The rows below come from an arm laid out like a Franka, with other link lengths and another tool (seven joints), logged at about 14 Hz.
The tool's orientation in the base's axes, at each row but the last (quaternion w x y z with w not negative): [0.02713, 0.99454, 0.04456, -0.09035]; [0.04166, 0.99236, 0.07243, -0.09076]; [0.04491, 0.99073, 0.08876, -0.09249]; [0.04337, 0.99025, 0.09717, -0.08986]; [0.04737, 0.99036, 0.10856, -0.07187]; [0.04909, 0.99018, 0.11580, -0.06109]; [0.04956, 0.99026, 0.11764, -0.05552]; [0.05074, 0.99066, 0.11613, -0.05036]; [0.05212, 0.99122, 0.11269, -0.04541]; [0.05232, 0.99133, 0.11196, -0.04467]
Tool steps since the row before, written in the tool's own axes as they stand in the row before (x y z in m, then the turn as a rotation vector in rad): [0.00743, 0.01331, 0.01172, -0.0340, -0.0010, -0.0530]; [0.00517, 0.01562, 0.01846, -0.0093, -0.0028, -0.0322]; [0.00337, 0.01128, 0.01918, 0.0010, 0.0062, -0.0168]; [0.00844, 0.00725, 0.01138, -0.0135, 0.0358, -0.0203]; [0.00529, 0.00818, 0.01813, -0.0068, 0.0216, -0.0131]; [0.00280, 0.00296, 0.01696, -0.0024, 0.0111, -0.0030]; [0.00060, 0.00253, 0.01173, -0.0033, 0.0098, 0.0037]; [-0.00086, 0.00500, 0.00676, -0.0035, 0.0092, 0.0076]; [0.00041, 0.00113, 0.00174, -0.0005, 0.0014, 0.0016]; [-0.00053, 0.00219, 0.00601, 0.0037, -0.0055, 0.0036]
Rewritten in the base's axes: [0.00645, -0.01334, -0.01225, -0.0240, 0.0014, 0.0582]; [0.00418, -0.01647, -0.01797, -0.0039, 0.0046, 0.0331]; [0.00197, -0.01251, -0.01860, 0.0051, -0.0041, 0.0167]; [0.00767, -0.00670, -0.01223, -0.0024, -0.0354, 0.0249]; [0.00453, -0.00883, -0.01803, 0.0000, -0.0210, 0.0156]; [0.00154, -0.00413, -0.01688, 0.0006, -0.0110, 0.0042]; [0.00003, -0.00362, -0.01146, -0.0012, -0.0106, -0.0024]; [-0.00025, -0.00579, -0.00615, -0.0019, -0.0105, -0.0063]; [0.00052, -0.00120, -0.00166, -0.0003, -0.0016, -0.0014]; [-0.00048, -0.00292, -0.00569, 0.0021, 0.0057, -0.0045]
